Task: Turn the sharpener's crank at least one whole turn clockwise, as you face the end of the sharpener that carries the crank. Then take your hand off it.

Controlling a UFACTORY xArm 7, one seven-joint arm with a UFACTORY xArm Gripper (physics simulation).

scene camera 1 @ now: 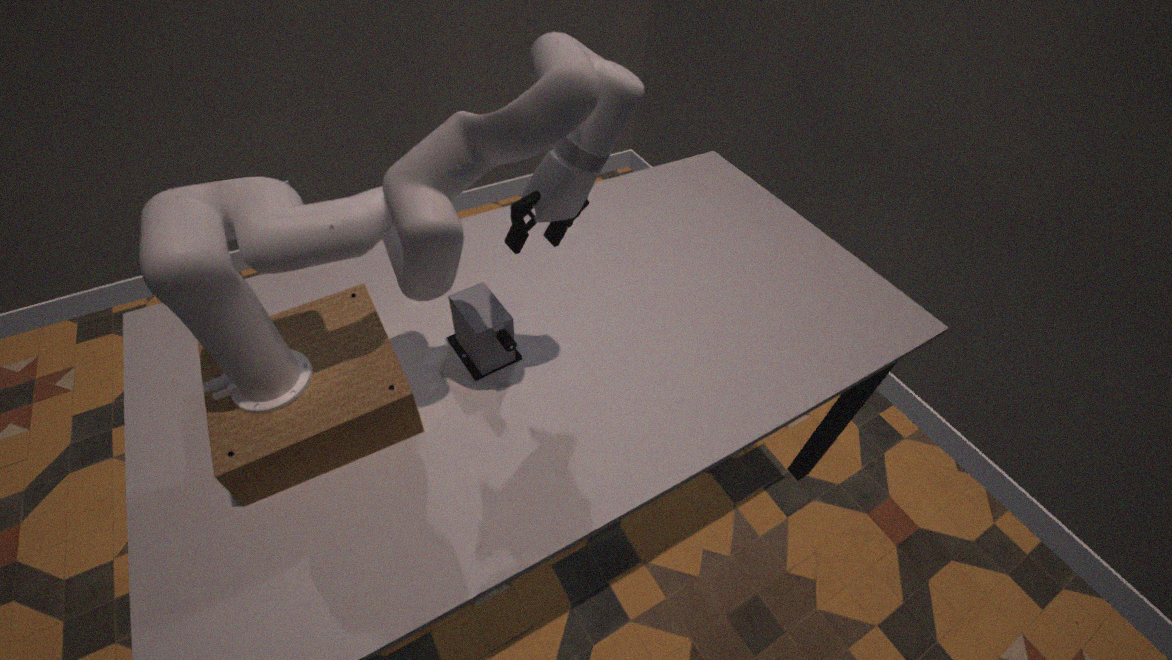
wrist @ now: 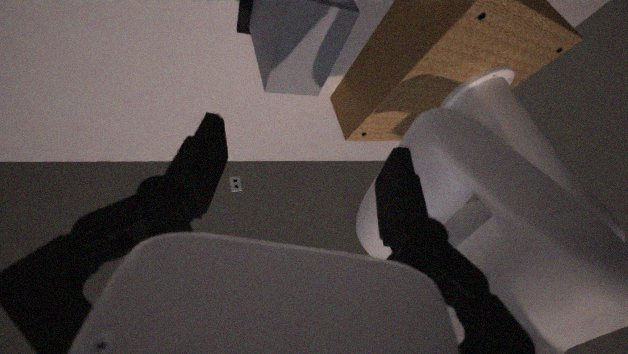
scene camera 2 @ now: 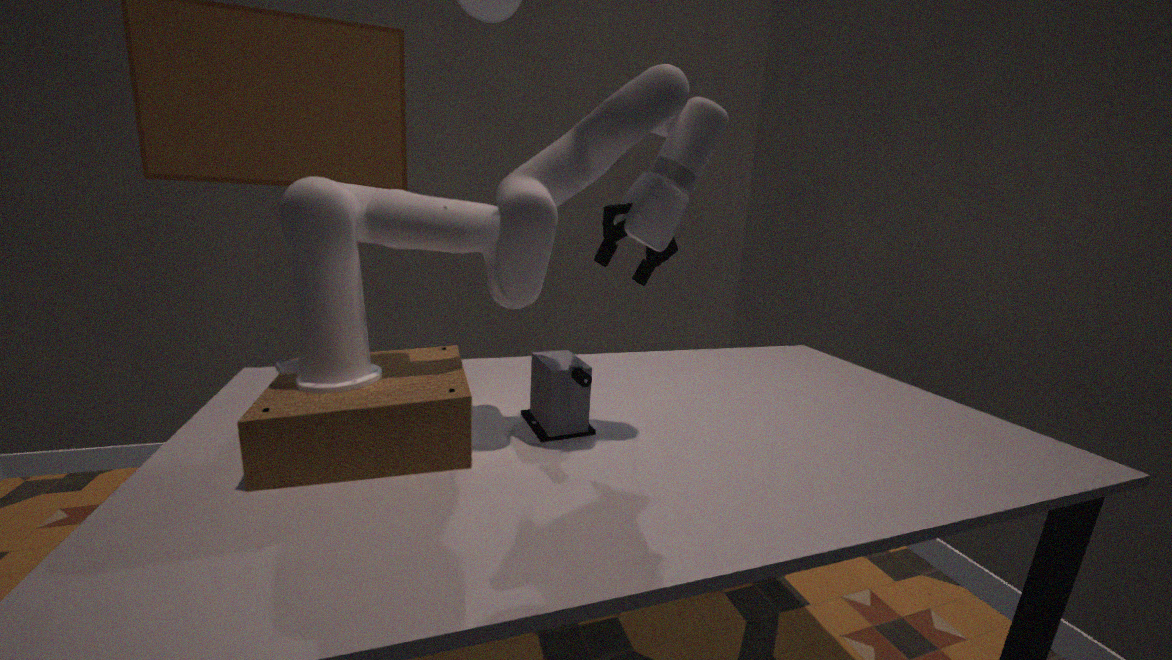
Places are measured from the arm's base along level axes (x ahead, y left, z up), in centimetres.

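Pixels of known places: gripper, between the fingertips: (scene camera 1: 531, 244) (wrist: 306, 150) (scene camera 2: 619, 273); arm's base, origin of its link: (scene camera 1: 273, 381) (wrist: 473, 92) (scene camera 2: 340, 379).
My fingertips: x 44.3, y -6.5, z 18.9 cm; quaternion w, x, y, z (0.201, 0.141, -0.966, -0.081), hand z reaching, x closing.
For each thing: its top centre in the pictures, then the offset to it from my fingertips. "spot": a spot on its surface instead. Level surfaces: height alone.
- grey box-shaped sharpener, a spot on its surface: (scene camera 2: 557, 397) spot: dx -9.6, dy +0.2, dz -21.4 cm
- crank's black knob, centre of its top: (scene camera 2: 581, 370) (scene camera 1: 506, 336) dx -6.7, dy -3.6, dz -15.5 cm
- table, height of its surface: dz -29.4 cm
The grey box-shaped sharpener (scene camera 1: 482, 323) (scene camera 2: 557, 397) stands upright on a black base plate, and part of it shows at the top of the wrist view (wrist: 295, 50). The crank's black knob (scene camera 1: 506, 340) (scene camera 2: 581, 377) sticks out near the top of the side that faces the scene cameras; it does not show in the wrist view. My gripper (scene camera 1: 536, 239) (scene camera 2: 621, 270) (wrist: 306, 150) is open and empty. It hangs well above the table, higher than the sharpener and behind it as scene camera 1 sees it, touching nothing.
The wooden block (scene camera 1: 328, 368) (scene camera 2: 360, 434) (wrist: 430, 60) that carries my arm's base stands left of the sharpener in both scene views. My arm's elbow (scene camera 1: 426, 245) (scene camera 2: 519, 254) hangs between block and gripper, above the table (scene camera 1: 697, 327) (scene camera 2: 779, 459) (wrist: 100, 90).
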